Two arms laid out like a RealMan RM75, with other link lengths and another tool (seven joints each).
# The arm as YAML. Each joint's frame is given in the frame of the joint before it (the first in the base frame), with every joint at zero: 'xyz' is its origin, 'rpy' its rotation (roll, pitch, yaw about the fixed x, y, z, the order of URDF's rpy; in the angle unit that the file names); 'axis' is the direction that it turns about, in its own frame. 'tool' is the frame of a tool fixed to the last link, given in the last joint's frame.
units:
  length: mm
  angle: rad
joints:
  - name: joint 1
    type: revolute
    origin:
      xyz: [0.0, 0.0, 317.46]
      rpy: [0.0, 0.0, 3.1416]
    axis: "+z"
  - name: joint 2
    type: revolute
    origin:
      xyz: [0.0, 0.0, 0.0]
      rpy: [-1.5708, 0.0, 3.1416]
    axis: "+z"
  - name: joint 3
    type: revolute
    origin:
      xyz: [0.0, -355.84, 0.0]
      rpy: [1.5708, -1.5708, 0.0]
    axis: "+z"
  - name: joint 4
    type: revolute
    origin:
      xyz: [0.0, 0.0, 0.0]
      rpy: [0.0, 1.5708, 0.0]
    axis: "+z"
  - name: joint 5
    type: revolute
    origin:
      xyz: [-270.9, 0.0, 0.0]
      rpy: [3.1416, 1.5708, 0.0]
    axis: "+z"
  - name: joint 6
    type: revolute
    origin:
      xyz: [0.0, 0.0, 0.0]
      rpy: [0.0, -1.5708, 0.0]
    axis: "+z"
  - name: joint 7
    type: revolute
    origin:
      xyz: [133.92, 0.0, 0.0]
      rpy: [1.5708, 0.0, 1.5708]
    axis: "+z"
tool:
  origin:
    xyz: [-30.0, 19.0, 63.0]
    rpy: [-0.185, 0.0, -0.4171]
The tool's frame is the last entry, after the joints.
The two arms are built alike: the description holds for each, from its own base.
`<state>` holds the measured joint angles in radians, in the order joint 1, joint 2, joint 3, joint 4, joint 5, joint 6, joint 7, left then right.
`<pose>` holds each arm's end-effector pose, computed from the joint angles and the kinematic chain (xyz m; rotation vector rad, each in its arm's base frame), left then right.
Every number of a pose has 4 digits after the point. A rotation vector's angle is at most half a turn.
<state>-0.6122 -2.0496 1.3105 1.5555 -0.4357 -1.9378 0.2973 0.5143 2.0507 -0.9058 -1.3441 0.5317 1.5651 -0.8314</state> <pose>-0.2529 0.3990 0.0511 -2.1192 -1.7979 0.4082 0.3240 0.4893 0.0949 -2.7389 0.6400 -0.3394</pose>
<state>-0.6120 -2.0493 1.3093 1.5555 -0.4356 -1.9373 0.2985 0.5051 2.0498 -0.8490 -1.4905 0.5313 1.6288 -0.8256</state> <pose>-0.2532 0.3991 0.0514 -2.1192 -1.7973 0.4070 0.3053 0.4838 0.1354 -2.6669 0.5809 -0.3240</pose>
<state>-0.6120 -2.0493 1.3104 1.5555 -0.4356 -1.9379 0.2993 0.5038 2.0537 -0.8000 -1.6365 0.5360 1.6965 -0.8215</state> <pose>-0.2531 0.3989 0.0513 -2.1206 -1.7963 0.4093 0.2816 0.4735 0.1690 -2.6069 0.5100 -0.3147</pose>
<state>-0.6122 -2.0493 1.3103 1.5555 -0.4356 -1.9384 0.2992 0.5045 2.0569 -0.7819 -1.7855 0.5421 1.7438 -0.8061</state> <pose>-0.2531 0.3989 0.0513 -2.1206 -1.7965 0.4096 0.2521 0.4624 0.1955 -2.5413 0.4180 -0.3213</pose>
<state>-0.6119 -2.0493 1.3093 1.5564 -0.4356 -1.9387 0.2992 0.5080 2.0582 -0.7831 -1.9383 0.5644 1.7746 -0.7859</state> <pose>-0.2531 0.3989 0.0516 -2.1201 -1.7968 0.4083 0.2144 0.4496 0.2164 -2.4746 0.2932 -0.3195</pose>
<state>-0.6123 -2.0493 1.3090 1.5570 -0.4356 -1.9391 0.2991 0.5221 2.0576 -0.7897 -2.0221 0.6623 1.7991 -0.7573</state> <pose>-0.2528 0.3990 0.0517 -2.1203 -1.7963 0.4078 0.1729 0.4385 0.2189 -2.4880 0.1625 -0.2335</pose>
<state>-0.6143 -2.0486 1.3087 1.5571 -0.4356 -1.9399 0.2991 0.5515 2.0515 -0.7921 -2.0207 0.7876 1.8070 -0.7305</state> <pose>-0.2522 0.3995 0.0521 -2.1211 -1.7943 0.4080 0.1386 0.4355 0.2131 -2.5513 0.0585 -0.1023</pose>
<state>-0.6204 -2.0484 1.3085 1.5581 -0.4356 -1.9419 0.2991 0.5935 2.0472 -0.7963 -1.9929 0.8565 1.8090 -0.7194</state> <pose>-0.2497 0.4007 0.0524 -2.1260 -1.7877 0.4078 0.1135 0.4388 0.2073 -2.6019 -0.0151 -0.0167</pose>
